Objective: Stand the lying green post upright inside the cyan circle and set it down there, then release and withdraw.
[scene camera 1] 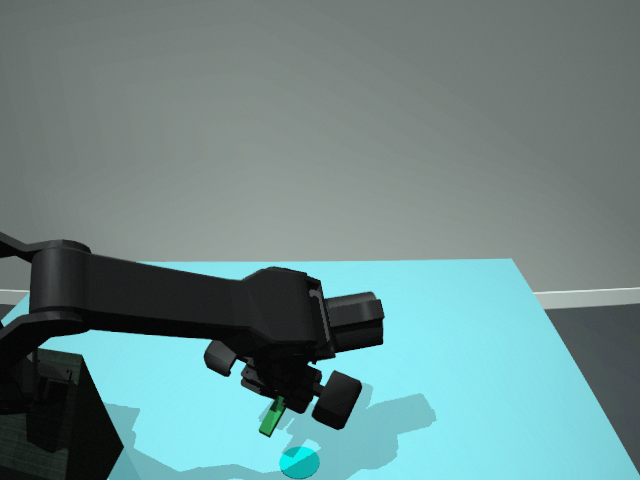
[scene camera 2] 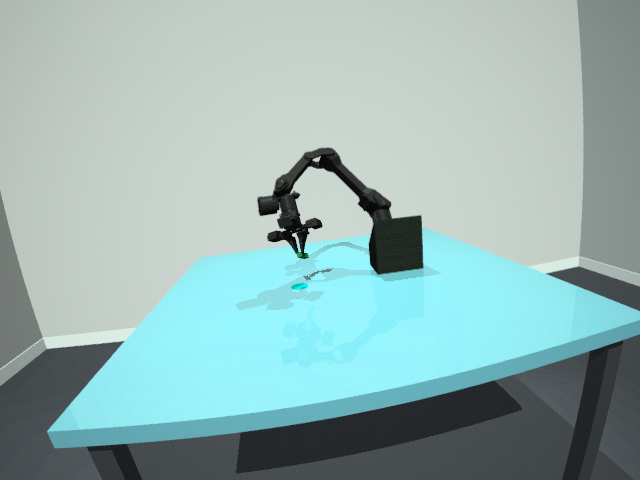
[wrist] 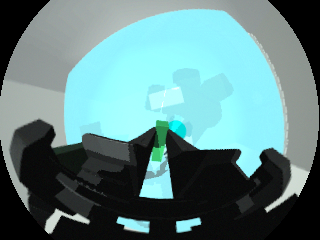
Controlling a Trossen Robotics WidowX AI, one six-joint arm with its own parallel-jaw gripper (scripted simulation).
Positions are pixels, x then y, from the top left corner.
my gripper: scene camera 1 282,399; scene camera 2; wrist
same spot on my gripper: (wrist: 115,170) = (scene camera 2: 299,231)
